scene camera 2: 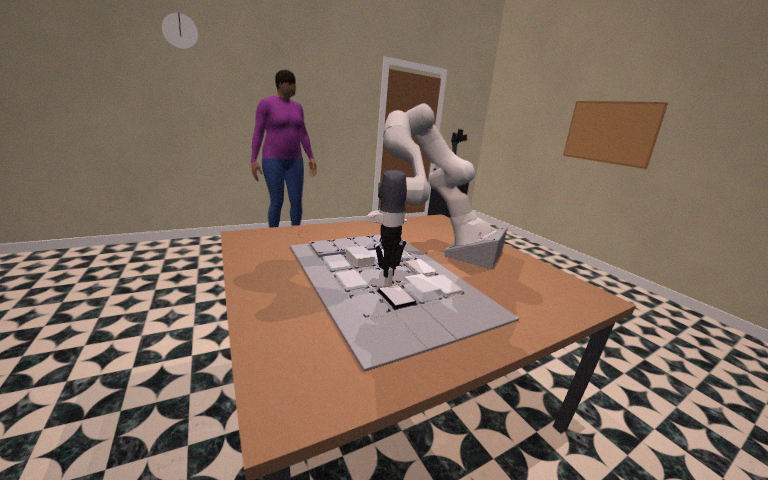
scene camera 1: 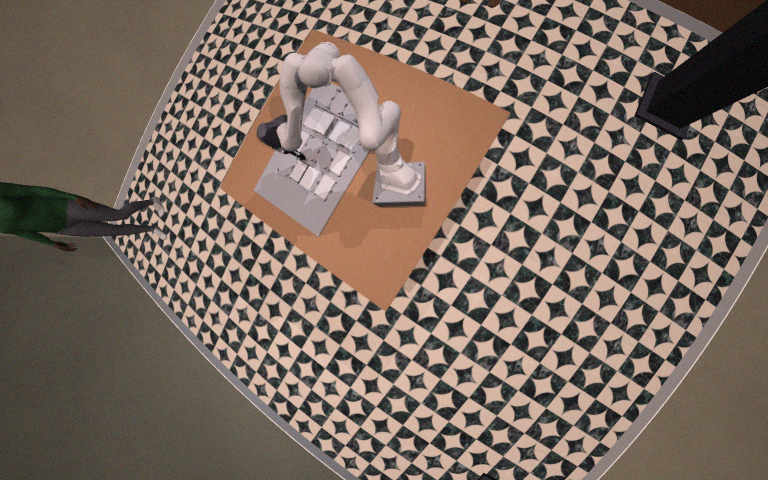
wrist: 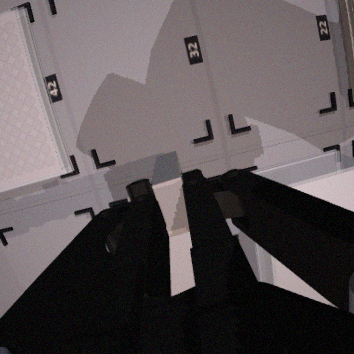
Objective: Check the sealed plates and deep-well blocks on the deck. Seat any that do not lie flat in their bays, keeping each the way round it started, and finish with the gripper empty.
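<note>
My gripper (scene camera 1: 303,157) (scene camera 2: 388,279) (wrist: 171,171) is shut, with nothing held, low over the deck (scene camera 1: 283,198) (scene camera 2: 368,339), beside the bay marked 32. A dark-rimmed white plate (scene camera 1: 299,170) (scene camera 2: 398,296) lies just in front of the fingertips in the second scene view and looks flat; my fingers hide it in the wrist view. A white plate (scene camera 2: 352,279) (wrist: 25,95) lies flat in the bay marked 42. A taller white block (scene camera 2: 423,287) stands beside the dark-rimmed plate, next to another white plate (scene camera 2: 445,284). Whether a further plate (scene camera 1: 339,162) (scene camera 2: 420,266) is tilted I cannot tell.
Farther back are a tall white block (scene camera 2: 360,256), a low plate (scene camera 2: 336,262) and a grey plate (scene camera 2: 325,247). The deck lies on a brown table (scene camera 1: 362,271) (scene camera 2: 294,396), beside the arm's base (scene camera 1: 399,195) (scene camera 2: 478,249). Two people stand beyond the table.
</note>
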